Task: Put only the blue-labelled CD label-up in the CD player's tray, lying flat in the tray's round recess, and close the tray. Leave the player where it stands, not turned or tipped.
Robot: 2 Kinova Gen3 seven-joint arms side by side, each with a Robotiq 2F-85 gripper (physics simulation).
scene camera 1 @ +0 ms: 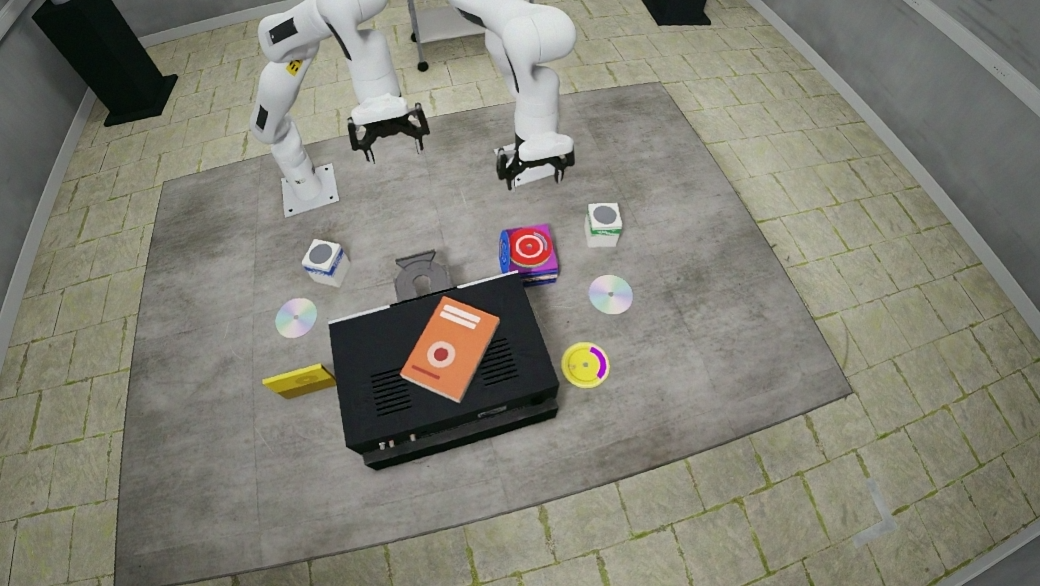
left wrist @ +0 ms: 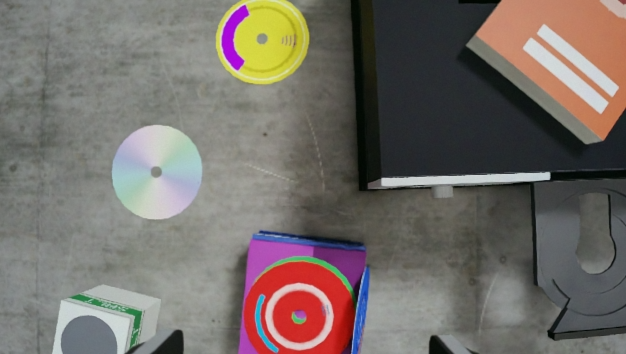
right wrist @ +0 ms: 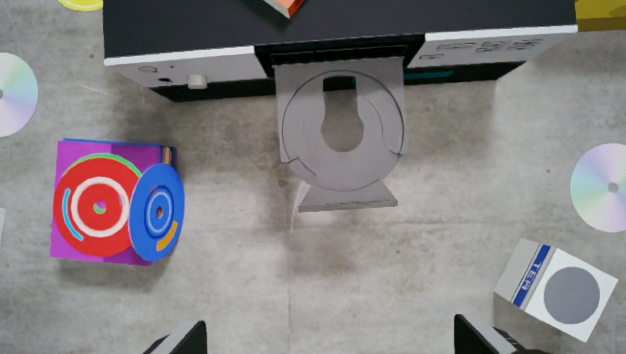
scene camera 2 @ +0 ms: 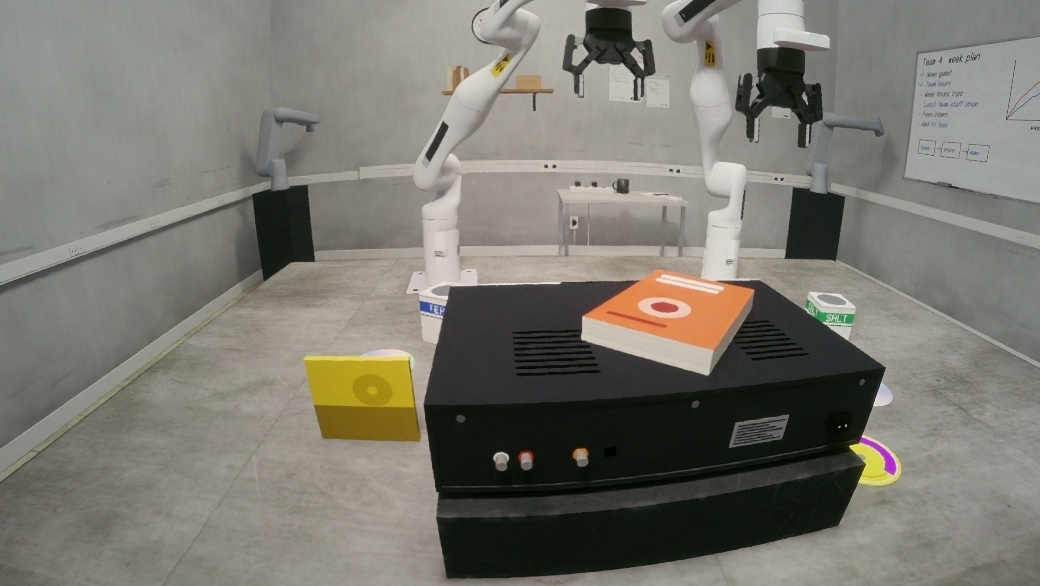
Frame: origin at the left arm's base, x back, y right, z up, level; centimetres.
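Seen in the pictures: left gripper, fingertip midpoint: point(scene camera 1: 535, 184) point(scene camera 2: 778, 145); right gripper, fingertip midpoint: point(scene camera 1: 396, 156) point(right wrist: 330, 345) point(scene camera 2: 609, 98); right arm's base, link origin: point(scene camera 1: 309, 189) point(scene camera 2: 443, 280).
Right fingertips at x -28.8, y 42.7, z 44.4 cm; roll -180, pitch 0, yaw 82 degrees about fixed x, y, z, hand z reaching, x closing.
Observation:
Pixels of each thing's top centre, then the offset from my right fingertips to it.
- blue-labelled CD, top centre: point(left wrist: 366, 337) point(right wrist: 139, 215) point(scene camera 1: 503, 239) dx -5.4, dy -19.8, dz -32.7 cm
- red-labelled CD, top centre: point(left wrist: 299, 316) point(right wrist: 99, 207) point(scene camera 1: 529, 246) dx -7.2, dy -26.3, dz -36.9 cm
- orange book, top centre: point(scene camera 2: 680, 301) point(scene camera 1: 450, 345) dx -32.0, dy +2.6, dz -22.3 cm
- yellow CD, top centre: point(left wrist: 262, 38) point(scene camera 2: 860, 456) point(scene camera 1: 585, 364) dx -40.6, dy -26.8, dz -44.3 cm
- yellow case, top centre: point(scene camera 2: 354, 358) point(scene camera 1: 291, 373) dx -20.3, dy +38.7, dz -31.9 cm
The blue-labelled CD point(scene camera 1: 504, 251) point(left wrist: 361, 310) point(right wrist: 142, 220) leans steeply against the side of the stack of cases, label outward. The black player point(scene camera 1: 356, 349) point(scene camera 2: 509, 305) point(left wrist: 450, 115) point(right wrist: 175, 30) stands upright, its grey tray point(scene camera 1: 406, 283) point(left wrist: 550, 240) point(right wrist: 305, 130) pulled out and its round recess empty. My left gripper point(scene camera 1: 534, 181) point(scene camera 2: 778, 140) point(left wrist: 306, 345) is open and empty, high above the area by the stack. My right gripper point(scene camera 1: 395, 154) point(scene camera 2: 609, 96) point(right wrist: 330, 327) is open and empty, high up in front of the tray. The tray is hidden in scene camera 2.
A red-labelled CD point(scene camera 1: 542, 254) point(right wrist: 70, 215) lies on the purple-topped stack point(scene camera 1: 549, 270) point(right wrist: 55, 250). Also there are an orange book point(scene camera 1: 465, 349) on the player, a yellow CD point(scene camera 1: 578, 374), two silvery discs point(scene camera 1: 600, 302) point(scene camera 1: 287, 327), a yellow case point(scene camera 2: 334, 378) and two white boxes point(scene camera 1: 603, 236) point(scene camera 1: 331, 271).

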